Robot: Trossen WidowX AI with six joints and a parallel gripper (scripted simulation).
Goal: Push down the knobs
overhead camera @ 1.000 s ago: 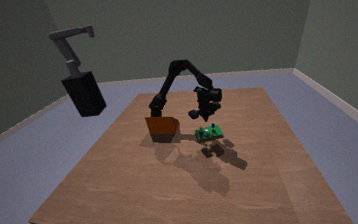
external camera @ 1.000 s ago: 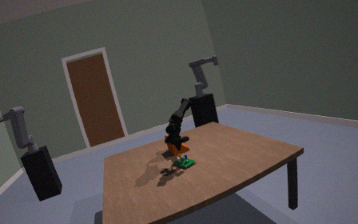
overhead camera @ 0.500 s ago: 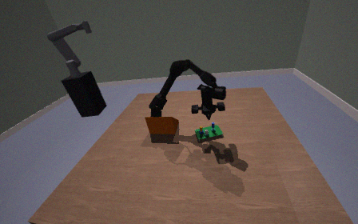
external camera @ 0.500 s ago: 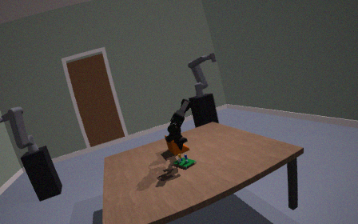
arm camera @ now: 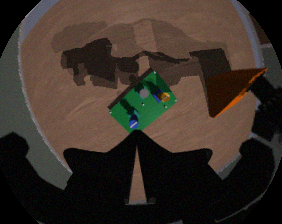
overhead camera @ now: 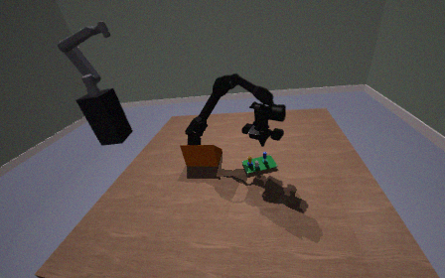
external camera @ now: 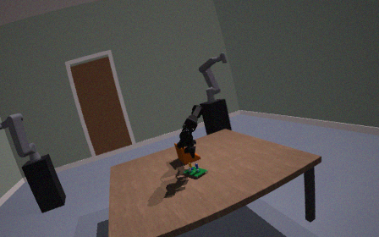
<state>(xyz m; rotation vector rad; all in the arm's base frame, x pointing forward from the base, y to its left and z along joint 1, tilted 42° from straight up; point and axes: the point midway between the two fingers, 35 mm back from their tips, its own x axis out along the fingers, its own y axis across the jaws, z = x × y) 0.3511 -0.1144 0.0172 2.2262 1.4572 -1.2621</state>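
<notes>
Right now the blue knob is 6 cm below my gripper tip and 1 cm ahead of it.
</notes>
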